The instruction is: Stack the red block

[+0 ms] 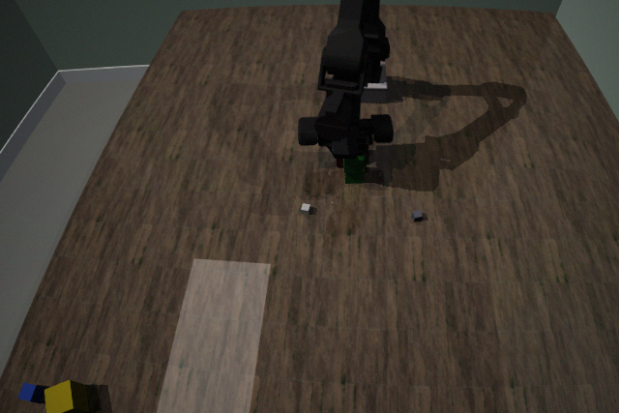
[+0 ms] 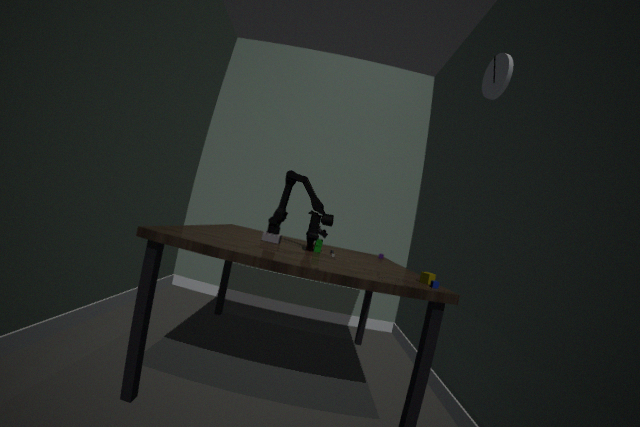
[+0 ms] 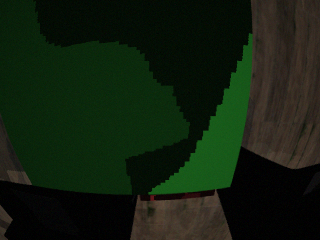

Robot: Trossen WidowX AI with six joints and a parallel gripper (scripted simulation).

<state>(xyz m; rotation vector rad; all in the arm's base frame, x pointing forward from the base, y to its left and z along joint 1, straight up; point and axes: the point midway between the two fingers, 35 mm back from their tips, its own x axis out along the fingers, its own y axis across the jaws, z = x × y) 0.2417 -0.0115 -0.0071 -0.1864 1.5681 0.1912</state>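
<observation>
The small white cube is 150 mm ahead of my gripper tip and 50 mm to the right of it. The rest, counted from my gripper tip: small grey cube 120 mm ahead, 170 mm to the left; then yellow block 610 mm ahead, 330 mm to the right, 10 mm above; then red block 10 mm above.
</observation>
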